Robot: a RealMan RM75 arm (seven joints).
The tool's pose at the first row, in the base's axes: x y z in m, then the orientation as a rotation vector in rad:
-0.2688 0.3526 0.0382 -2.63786 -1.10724 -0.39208
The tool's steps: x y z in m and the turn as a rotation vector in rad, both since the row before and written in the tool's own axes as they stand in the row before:
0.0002 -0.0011 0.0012 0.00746 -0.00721 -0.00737
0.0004 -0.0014 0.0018 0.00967 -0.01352 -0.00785
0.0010 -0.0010 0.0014 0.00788 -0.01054 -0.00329
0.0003 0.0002 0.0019 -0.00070 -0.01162 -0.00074
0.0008 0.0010 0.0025 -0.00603 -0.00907 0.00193
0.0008 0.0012 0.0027 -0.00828 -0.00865 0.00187
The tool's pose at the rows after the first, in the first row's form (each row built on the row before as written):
-0.2693 0.3539 0.0373 -2.63150 -1.11877 -0.37947
-0.2698 0.3557 0.0359 -2.62588 -1.13260 -0.35746
-0.2697 0.3575 0.0351 -2.62242 -1.13944 -0.33952
-0.2691 0.3582 0.0334 -2.62800 -1.14419 -0.32531
-0.2676 0.3589 0.0311 -2.63827 -1.14521 -0.31727
-0.2659 0.3595 0.0286 -2.65025 -1.14647 -0.31121

